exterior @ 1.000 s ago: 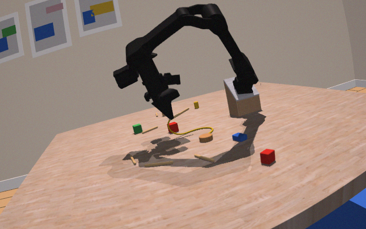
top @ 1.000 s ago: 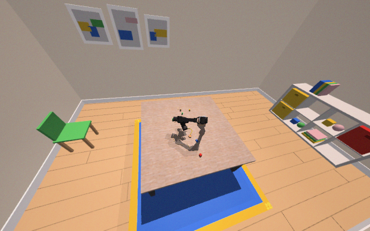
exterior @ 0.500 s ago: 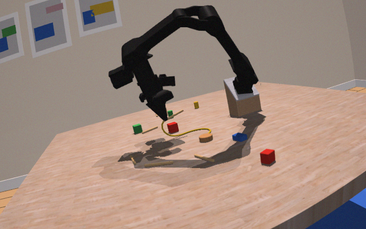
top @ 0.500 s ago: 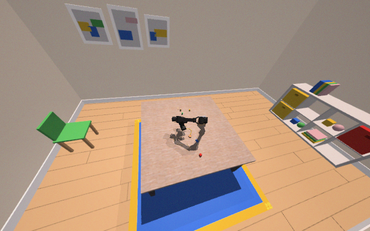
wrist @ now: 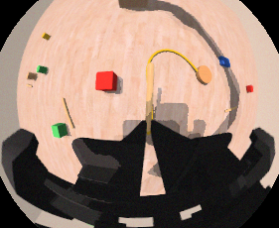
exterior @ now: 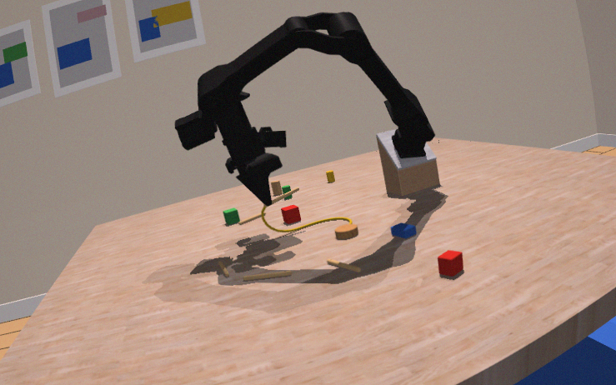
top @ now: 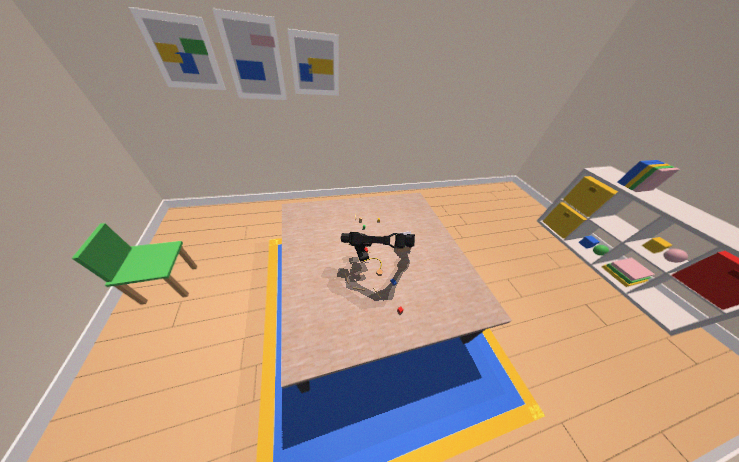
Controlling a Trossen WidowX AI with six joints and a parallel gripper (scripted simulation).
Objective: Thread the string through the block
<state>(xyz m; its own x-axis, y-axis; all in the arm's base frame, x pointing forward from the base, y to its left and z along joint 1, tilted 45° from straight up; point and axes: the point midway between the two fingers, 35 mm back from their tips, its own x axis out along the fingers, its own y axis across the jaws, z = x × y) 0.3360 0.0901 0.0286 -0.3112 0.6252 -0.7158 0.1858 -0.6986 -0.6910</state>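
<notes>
My gripper tip is 200 mm to the left of the green cube, 80 mm short of it and 50 mm above it. Round my gripper tip: blue block 190 mm to the left, 190 mm behind, 60 mm below; round wooden button 110 mm to the left, 110 mm behind, 60 mm below; thin wooden stick 10 mm behind.
</notes>
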